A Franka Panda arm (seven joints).
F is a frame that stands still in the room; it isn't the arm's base.
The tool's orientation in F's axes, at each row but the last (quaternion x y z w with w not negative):
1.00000, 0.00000, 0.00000, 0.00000
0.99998, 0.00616, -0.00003, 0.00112
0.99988, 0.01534, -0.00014, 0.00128
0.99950, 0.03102, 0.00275, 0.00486
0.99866, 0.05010, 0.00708, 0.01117
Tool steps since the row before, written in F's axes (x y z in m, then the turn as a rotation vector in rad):
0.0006, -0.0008, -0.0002, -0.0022, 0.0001, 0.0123
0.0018, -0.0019, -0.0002, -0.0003, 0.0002, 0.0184
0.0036, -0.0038, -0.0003, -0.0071, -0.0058, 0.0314
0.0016, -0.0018, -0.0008, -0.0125, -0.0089, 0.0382
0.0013, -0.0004, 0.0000, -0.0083, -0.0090, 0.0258
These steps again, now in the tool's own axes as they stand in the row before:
0.0006, 0.0008, 0.0002, -0.0022, -0.0001, -0.0123
0.0018, 0.0019, 0.0002, -0.0003, -0.0002, -0.0184
0.0035, 0.0039, 0.0003, -0.0073, 0.0057, -0.0314
0.0015, 0.0019, 0.0008, -0.0128, 0.0085, -0.0382
0.0013, 0.0005, 0.0000, -0.0088, 0.0087, -0.0257

